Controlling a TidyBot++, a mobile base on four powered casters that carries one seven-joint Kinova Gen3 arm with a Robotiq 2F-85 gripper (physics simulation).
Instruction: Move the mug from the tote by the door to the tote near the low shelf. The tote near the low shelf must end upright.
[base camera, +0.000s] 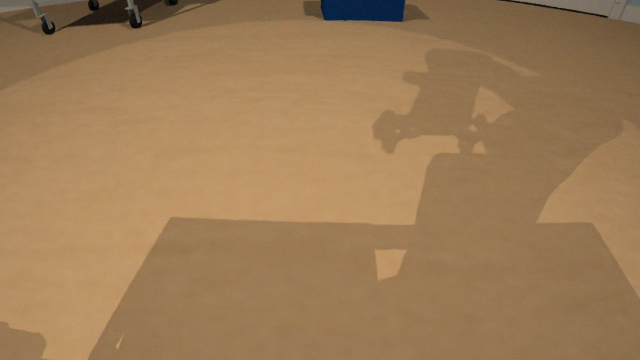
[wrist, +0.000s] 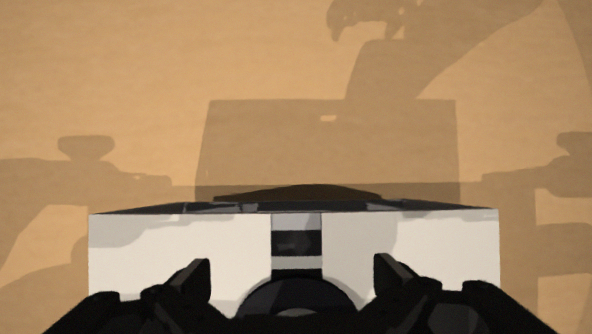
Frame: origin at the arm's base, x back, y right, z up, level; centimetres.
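Seen in the pictures: gripper, between the fingertips: (wrist: 292, 274).
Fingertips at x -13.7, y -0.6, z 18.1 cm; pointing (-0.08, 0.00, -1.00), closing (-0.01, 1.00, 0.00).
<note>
Offsets run from my fingertips to a thing's middle. "spot": to the spot under its first point. Level surfaces: height alone.
A blue tote @[spot: dx -115.5, dy +13.7, dz -54.2 cm] (base camera: 363, 10) stands on the floor at the top edge of the base camera view, a little right of the middle. Only its lower part shows, so its rim and inside are hidden. The mug does not show in either view. My gripper (wrist: 292, 274) is open, with its two black fingers wide apart and nothing between them. In the wrist view it is over the white top of my own base, pointing down, away from the tote.
Metal legs with black casters @[spot: dx -111.7, dy -66.2, dz -54.2 cm] (base camera: 134, 19) stand at the top left of the base camera view. A white door-like panel (base camera: 565, 4) shows at the top right. My white base (wrist: 150, 255) fills the lower wrist view. Shadows of my arm and base fall on the wooden floor @[dz -57.8 cm] (base camera: 225, 125).
</note>
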